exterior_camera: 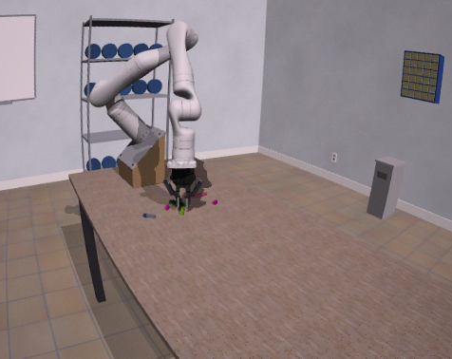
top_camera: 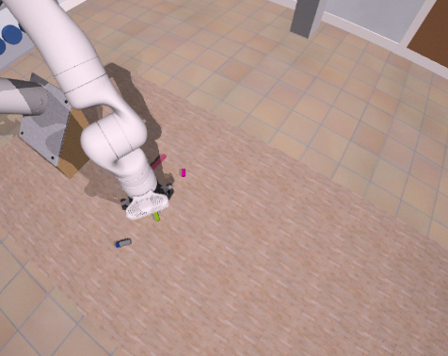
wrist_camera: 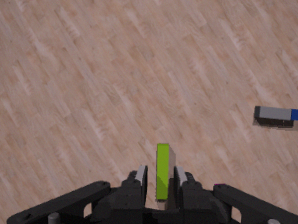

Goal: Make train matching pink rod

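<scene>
My gripper is now 3 cm above the lime rod. Also, from my hand: green rod 6 cm behind, 1 cm to the left, 3 cm below; grey rod 12 cm to the right, 3 cm below; blue rod 2 cm behind, 13 cm to the right, 3 cm below.
</scene>
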